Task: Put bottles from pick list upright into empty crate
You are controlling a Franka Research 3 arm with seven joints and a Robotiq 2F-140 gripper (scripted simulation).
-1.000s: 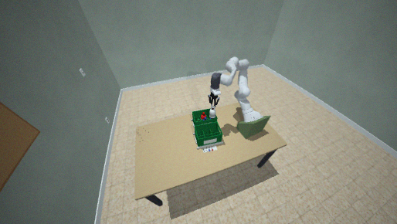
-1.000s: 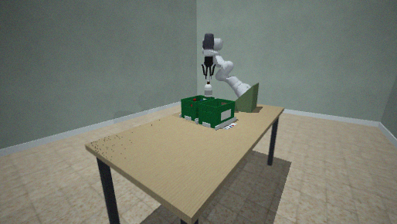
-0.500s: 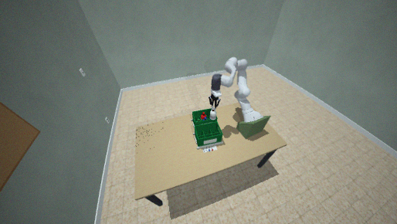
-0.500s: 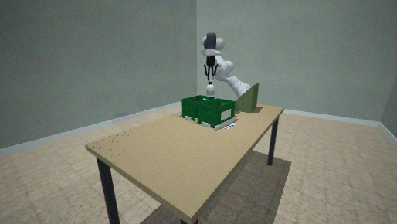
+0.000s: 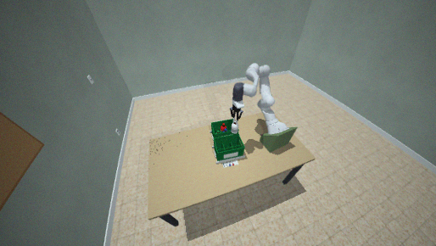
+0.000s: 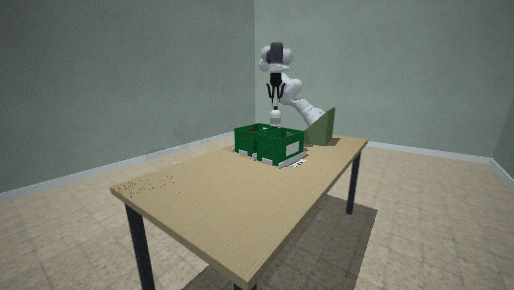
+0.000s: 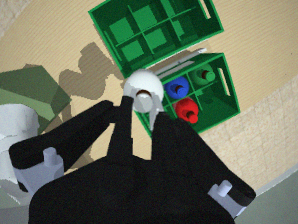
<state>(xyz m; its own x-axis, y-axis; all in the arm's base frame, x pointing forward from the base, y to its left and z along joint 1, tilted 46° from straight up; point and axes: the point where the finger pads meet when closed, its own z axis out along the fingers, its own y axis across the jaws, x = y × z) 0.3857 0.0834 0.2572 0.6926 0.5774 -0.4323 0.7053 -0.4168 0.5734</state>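
My gripper is now 80 mm above the white-capped bottle. Round my hand: blue-capped bottle 10 mm behind, 60 mm to the right, 260 mm below; red-labelled bottle 70 mm ahead, 160 mm to the right, 260 mm below; green-capped bottle 160 mm ahead, 70 mm to the right, 260 mm below.
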